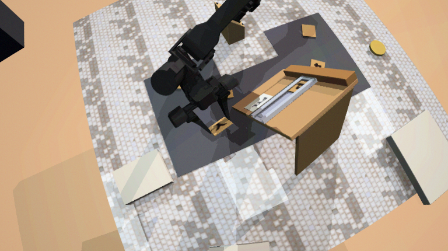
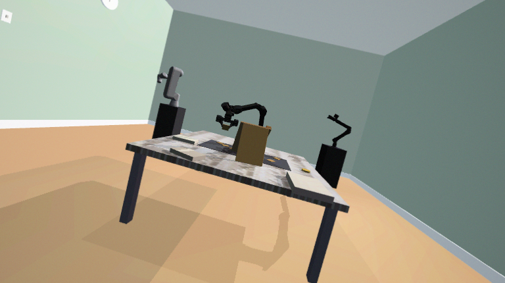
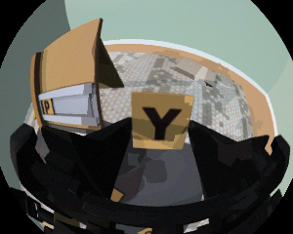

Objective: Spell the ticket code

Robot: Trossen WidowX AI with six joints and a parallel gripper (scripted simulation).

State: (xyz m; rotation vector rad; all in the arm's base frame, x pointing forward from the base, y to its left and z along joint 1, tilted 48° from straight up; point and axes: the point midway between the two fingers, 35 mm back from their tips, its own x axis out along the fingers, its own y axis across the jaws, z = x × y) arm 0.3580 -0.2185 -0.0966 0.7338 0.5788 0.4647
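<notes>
The white ticket is 50 mm behind my gripper tip, 150 mm to the left of it and 100 mm below it. Also, from my gripper tip: L tile: 170 mm behind, 80 mm to the left, 190 mm below; then Y tile: right at my gripper tip; then P tile: 20 mm behind, 250 mm to the left, 30 mm below.
</notes>
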